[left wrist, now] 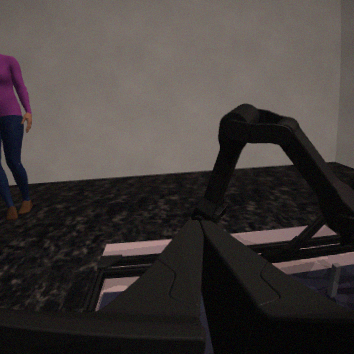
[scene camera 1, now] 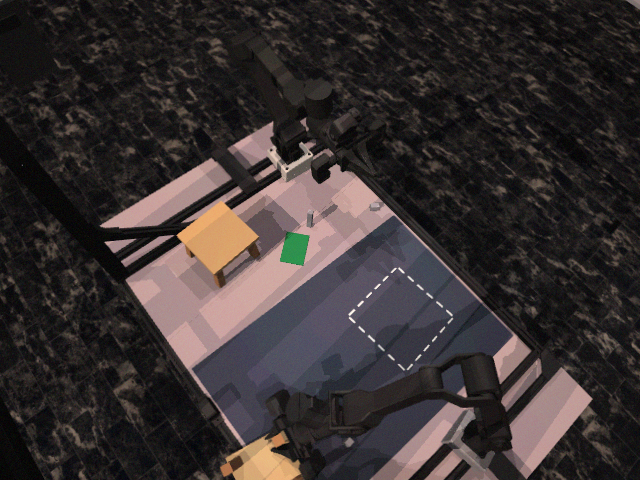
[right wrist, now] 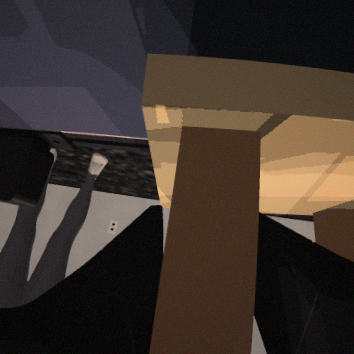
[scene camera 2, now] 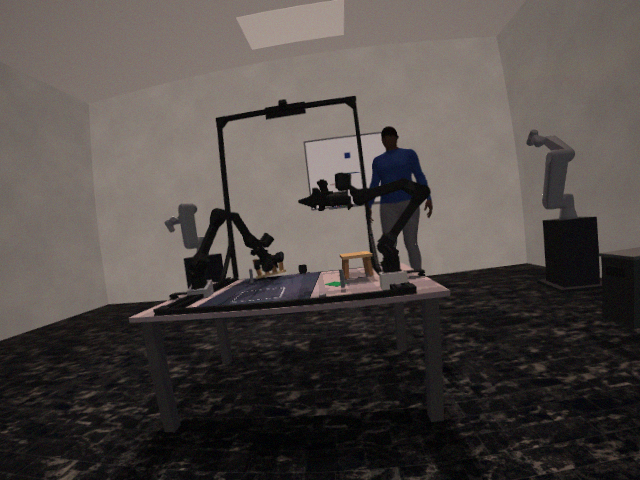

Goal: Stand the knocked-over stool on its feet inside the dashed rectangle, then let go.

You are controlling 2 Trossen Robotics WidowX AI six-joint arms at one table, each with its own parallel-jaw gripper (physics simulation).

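Where they show: left gripper, fingertip midpoint: (left wrist: 197, 231) (scene camera 1: 375, 176) (scene camera 2: 298, 201); right gripper, fingertip midpoint: (scene camera 1: 268, 444) (right wrist: 196, 215) (scene camera 2: 276, 268); left arm's base, link origin: (scene camera 1: 290, 152) (scene camera 2: 392, 271); right arm's base, link origin: (scene camera 1: 477, 439) (scene camera 2: 199, 285).
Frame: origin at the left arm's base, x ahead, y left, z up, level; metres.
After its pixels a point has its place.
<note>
The knocked-over stool (scene camera 1: 262, 461) @(x 0.644, y -0.533, z -0.027 m) (scene camera 2: 272, 275) @(x 0.636, y -0.458, z -0.030 m) (right wrist: 215, 82) @(x 0.625, y -0.457, z -0.025 m), with a pale wood seat and brown legs, is at the bottom left in scene camera 1. Its seat is down and its legs point up. My right gripper (right wrist: 196, 215) @(x 0.623, y -0.500, z -0.002 m) (scene camera 2: 268, 266) @(x 0.623, y -0.500, z -0.002 m) is shut on one leg, a finger on each side of it in the right wrist view. My left gripper (left wrist: 197, 231) @(x 0.349, y -0.033, z 0.325 m) (scene camera 2: 300, 201) @(x 0.349, y -0.033, z 0.325 m) is shut and empty, high above the table and far from the stool. The dashed rectangle (scene camera 1: 398, 268) (scene camera 2: 283, 293) lies on the dark mat (scene camera 1: 289, 351) @(x 0.472, y -0.336, z -0.055 m), apart from the stool.
Another stool (scene camera 1: 217, 237) @(x 0.148, y -0.330, z 0.055 m) (scene camera 2: 355, 255) @(x 0.142, y -0.254, z 0.054 m) stands upright on the pink table. A green card (scene camera 1: 295, 248) @(x 0.246, y -0.155, z -0.057 m) (scene camera 2: 334, 284) @(x 0.249, y -0.139, z -0.056 m) and a small grey block (scene camera 1: 310, 218) @(x 0.214, y -0.082, z -0.005 m) (scene camera 2: 342, 280) @(x 0.206, y -0.071, z -0.029 m) are near it. A black gantry frame (scene camera 2: 223, 175) @(x 0.899, y -0.517, z 0.605 m) rises behind the arms.
</note>
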